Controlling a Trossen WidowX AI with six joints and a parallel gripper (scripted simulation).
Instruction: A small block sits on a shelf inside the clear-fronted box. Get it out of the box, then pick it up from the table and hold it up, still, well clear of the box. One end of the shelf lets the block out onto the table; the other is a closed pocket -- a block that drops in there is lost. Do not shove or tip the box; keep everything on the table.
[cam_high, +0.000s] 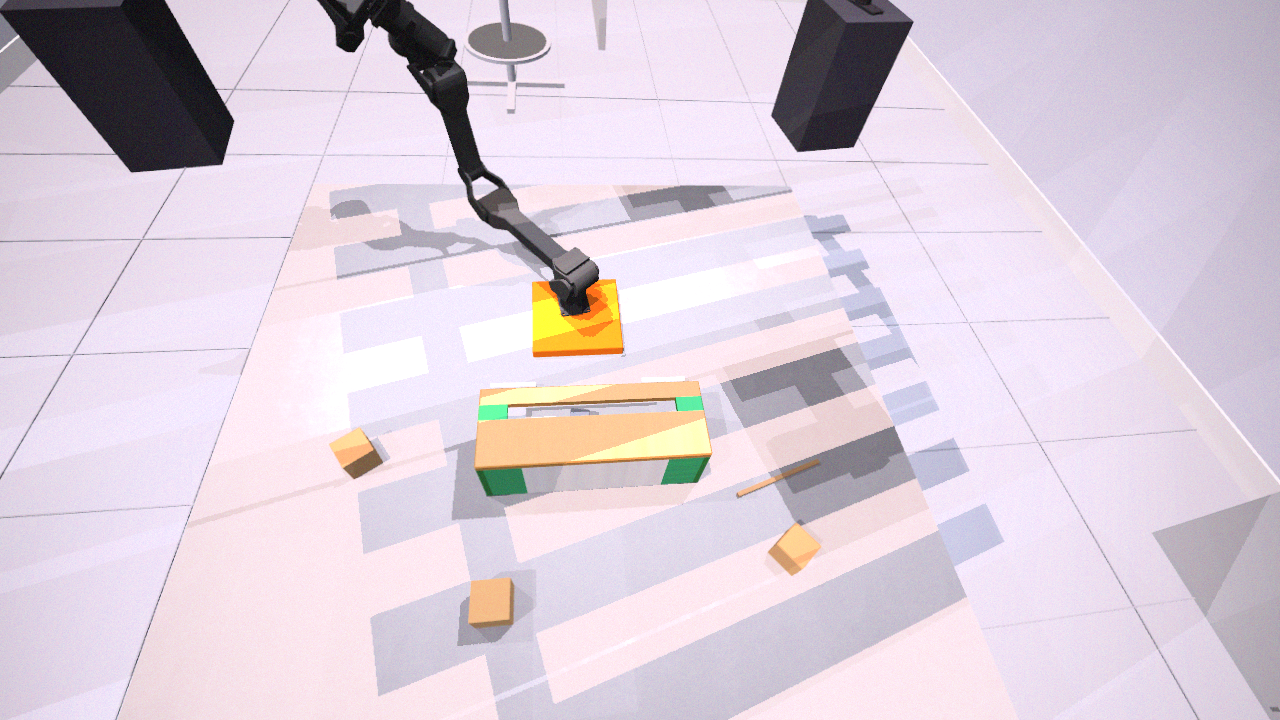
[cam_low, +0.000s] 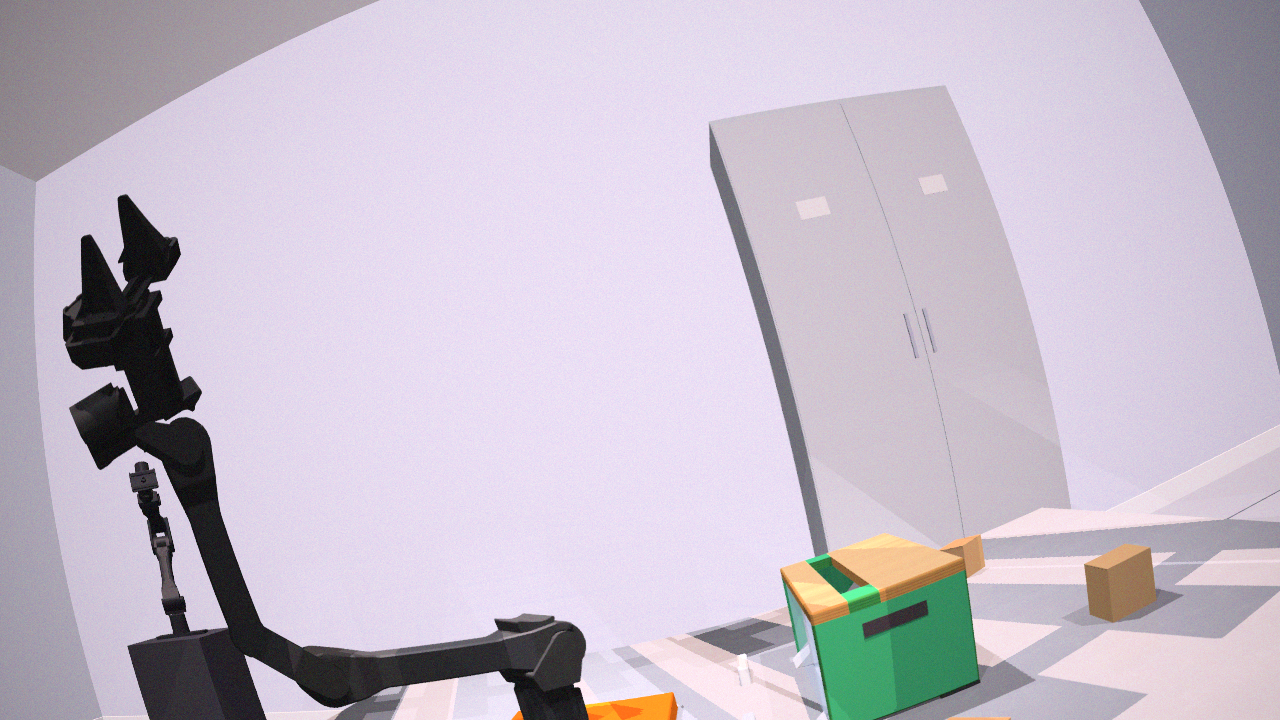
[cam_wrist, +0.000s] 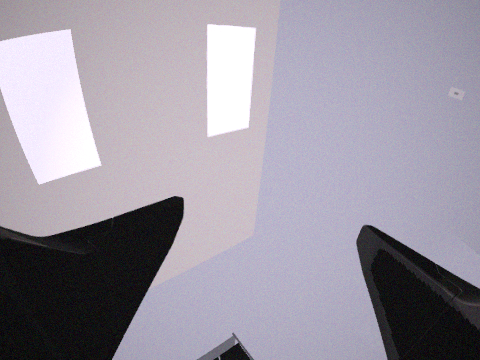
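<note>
Right now my gripper tip is 59 cm short of the grey block, 27 cm to the right of it and 49 cm above it. The rest, counted from my gripper tip: thin stick: 75 cm ahead, 62 cm to the left, 57 cm below; then box: 58 cm ahead, 30 cm to the left, 52 cm below.
</note>
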